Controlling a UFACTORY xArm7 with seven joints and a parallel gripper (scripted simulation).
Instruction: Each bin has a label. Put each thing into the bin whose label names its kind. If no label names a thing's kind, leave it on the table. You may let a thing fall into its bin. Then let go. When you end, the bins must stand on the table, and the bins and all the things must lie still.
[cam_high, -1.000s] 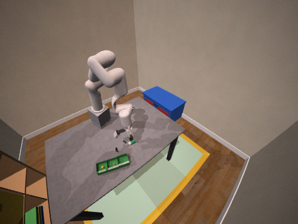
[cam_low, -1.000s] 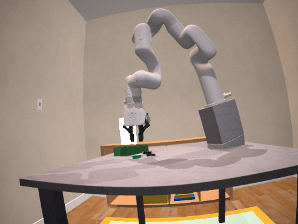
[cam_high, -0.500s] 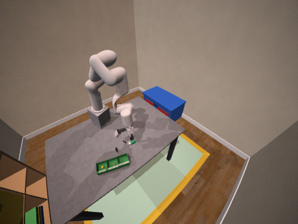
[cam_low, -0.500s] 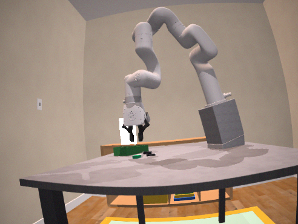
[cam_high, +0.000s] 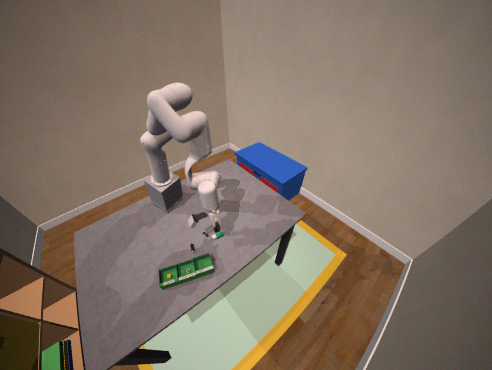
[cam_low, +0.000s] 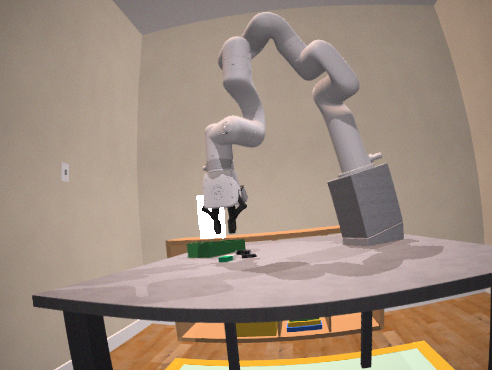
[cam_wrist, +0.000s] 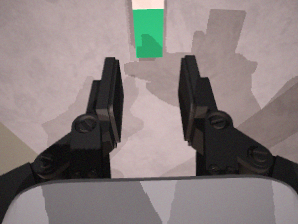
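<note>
The eraser-like block is 90 mm below my hand and 10 mm to the right of it. From my hand the other things lie so: yellow nut 210 mm to the right, 120 mm ahead, 80 mm below; black cylinder 150 mm to the right, 90 mm below; small black object 90 mm below, 60 mm to the right, 50 mm behind.
</note>
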